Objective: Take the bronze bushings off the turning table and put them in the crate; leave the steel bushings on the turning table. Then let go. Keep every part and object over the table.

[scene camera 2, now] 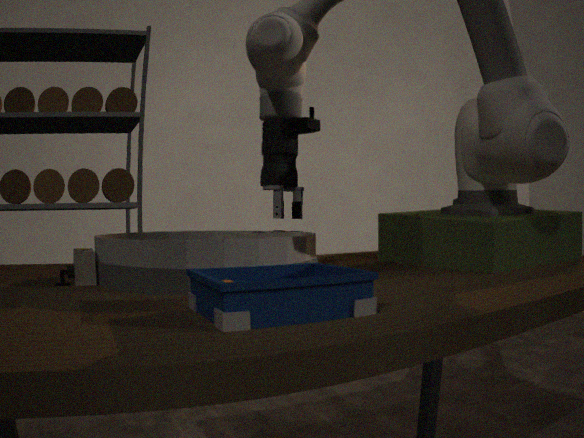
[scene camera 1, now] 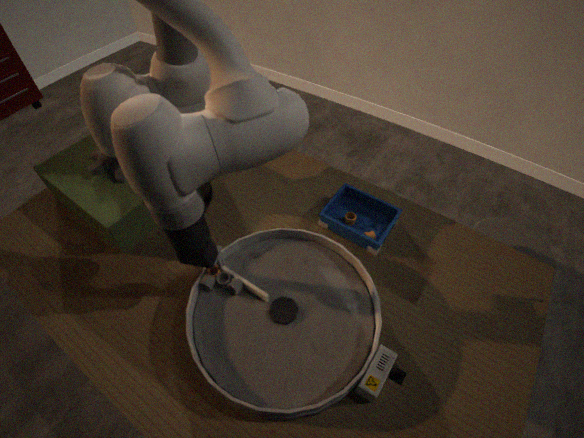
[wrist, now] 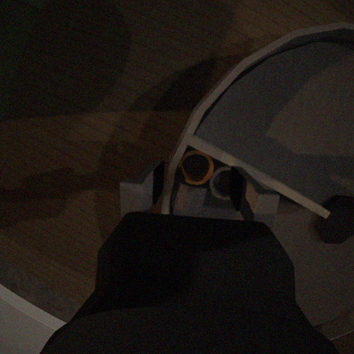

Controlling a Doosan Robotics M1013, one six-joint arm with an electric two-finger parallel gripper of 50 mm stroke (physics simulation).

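Pixels of known places: gripper, fingertip midpoint: [scene camera 2: 287, 218] [scene camera 1: 210, 263]; arm's base, link origin: [scene camera 2: 488, 213].
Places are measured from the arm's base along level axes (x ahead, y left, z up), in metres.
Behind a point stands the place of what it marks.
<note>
A bronze bushing [scene camera 1: 214, 270] {x 0.468, y -0.083, z -0.058 m} [wrist: 210, 170] stands upright on the turning table [scene camera 1: 300, 365] {x 0.766, y -0.119, z -0.062 m} [scene camera 2: 150, 250] {x 0.776, y 0.127, z -0.049 m} [wrist: 310, 115], by its rim and the pale bar. An upright steel bushing [scene camera 1: 223, 278] [wrist: 215, 184] is beside it, partly behind a finger in the wrist view. Two more steel bushings, one [scene camera 1: 206, 283] {x 0.495, y -0.124, z -0.031 m} [wrist: 190, 198] left and one [scene camera 1: 234, 286] {x 0.549, y -0.088, z -0.031 m} right, lie close by. The blue crate [scene camera 1: 345, 231] {x 0.635, y 0.237, z -0.086 m} [scene camera 2: 300, 305] {x 0.636, y 0.378, z -0.094 m} holds an upright bronze bushing [scene camera 1: 350, 217] {x 0.611, y 0.303, z -0.107 m} and another bronze piece [scene camera 1: 370, 234] {x 0.696, y 0.267, z -0.079 m} [scene camera 2: 228, 281] {x 0.688, y 0.267, z -0.080 m}. My gripper [scene camera 2: 288, 216] {x 0.478, y -0.091, z -0.006 m} [wrist: 196, 177] is open and empty above the rim, its fingers either side of the bronze bushing in the wrist view.
The pale bar [scene camera 1: 252, 288] {x 0.582, y -0.064, z -0.036 m} [wrist: 285, 192] runs from the rim to the dark hub [scene camera 1: 283, 310] {x 0.664, y -0.053, z -0.054 m} [wrist: 337, 222]. A control box [scene camera 1: 377, 372] {x 0.895, y -0.034, z -0.057 m} [scene camera 2: 85, 266] {x 0.889, y 0.022, z -0.082 m} is on the turning table's outer side. The green base [scene camera 1: 107, 210] {x 0.149, y -0.166, z 0.002 m} [scene camera 2: 450, 240] {x 0.177, y 0.063, z -0.055 m} carries the arm. A shelf rack [scene camera 2: 144, 125] stands behind.
</note>
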